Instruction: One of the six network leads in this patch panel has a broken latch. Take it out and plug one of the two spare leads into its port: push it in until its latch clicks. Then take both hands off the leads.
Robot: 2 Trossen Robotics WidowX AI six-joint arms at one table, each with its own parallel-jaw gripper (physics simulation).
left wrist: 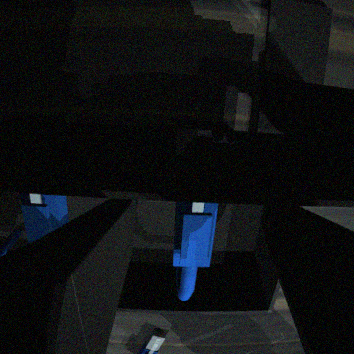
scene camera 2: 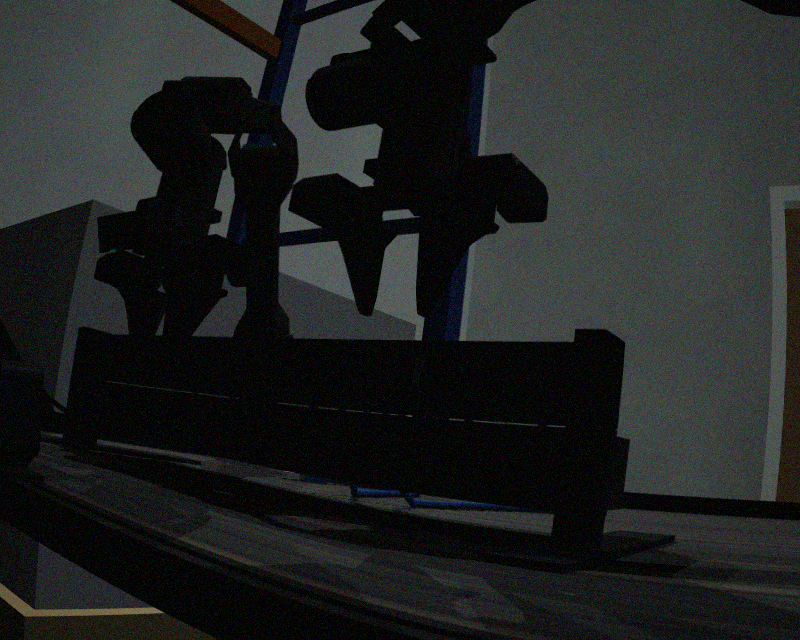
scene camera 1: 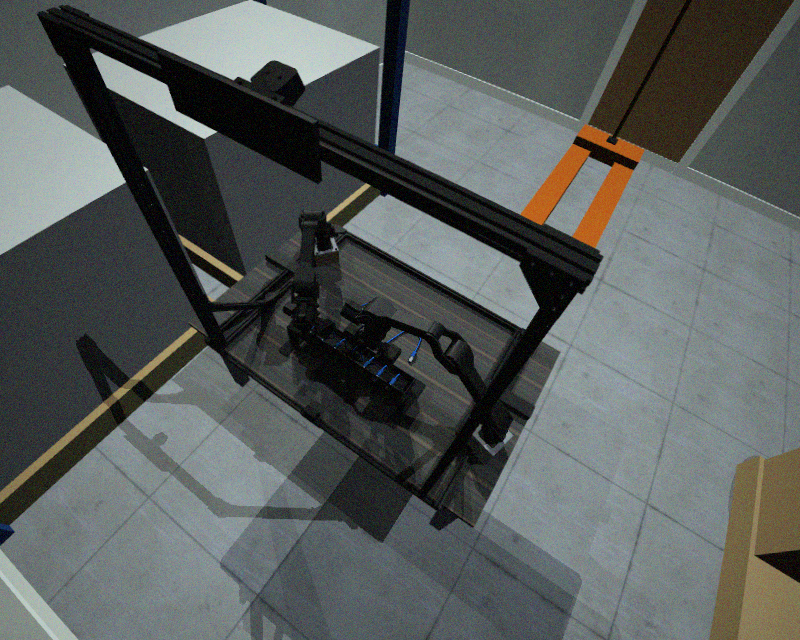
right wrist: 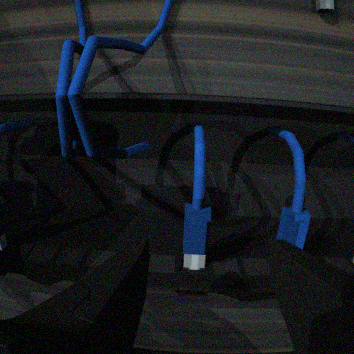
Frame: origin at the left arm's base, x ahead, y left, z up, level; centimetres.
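Seen in the pictures: left gripper, between the fingertips: (left wrist: 200, 206) (scene camera 2: 151, 362) (scene camera 1: 310, 331); right gripper, between the fingertips: (scene camera 2: 393, 315) (scene camera 1: 370, 355) (right wrist: 209, 250); left arm's base, origin of its link: (scene camera 1: 323, 244); right arm's base, origin of its link: (scene camera 1: 491, 433).
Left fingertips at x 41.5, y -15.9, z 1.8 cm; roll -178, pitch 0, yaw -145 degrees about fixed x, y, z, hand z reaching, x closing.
Note:
Pixels of each thing's middle, then the offset from my left fingertips to it. "pt": a spot on its surface instead.
- black patch panel, a spot on its surface: (scene camera 2: 333, 373) pt dz -0.2, dx +21.0, dy +11.4 cm
- blue lead's plug, middle of its body: (left wrist: 197, 211) dz +0.6, dx +0.2, dy +0.0 cm
- plugged lead, middle of its body: (left wrist: 35, 202) dz +0.6, dx +4.6, dy +3.1 cm
- blue lead, middle of its body: (right wrist: 194, 252) dz +0.6, dx +19.1, dy +13.4 cm
- loose lead's plug, middle of its body: (scene camera 1: 412, 355) dz -7.6, dx +16.5, dy +33.0 cm
- loose plug, a spot on its surface: (left wrist: 155, 342) pt dz -7.7, dx -9.1, dy +15.5 cm
- clear plug end, a spot on its surface: (right wrist: 325, 4) pt dz -7.8, dx +17.8, dy +31.3 cm
The black patch panel (scene camera 2: 333, 373) stands on the table, very dark. My left gripper (scene camera 2: 160, 330) (left wrist: 200, 206) is open; a blue lead's plug (left wrist: 197, 240) sits at the panel between its fingers, with gaps both sides. Another plugged lead (left wrist: 47, 215) is left of it. My right gripper (scene camera 2: 394, 310) is open above the panel's top edge. In the right wrist view a blue lead (right wrist: 196, 230) with a clear tip lies between its fingers, another lead (right wrist: 295, 227) to the right. A loose lead's plug (scene camera 1: 411, 358) lies behind the panel; a loose plug (left wrist: 155, 342) shows in the left wrist view. Latch states cannot be told.
Two bent blue cables (right wrist: 70, 70) run behind the panel at upper left; a clear plug end (right wrist: 325, 4) is at upper right. A black overhead frame (scene camera 1: 427, 196) spans the wooden table. An orange pallet jack (scene camera 1: 557, 186) stands on the floor beyond.

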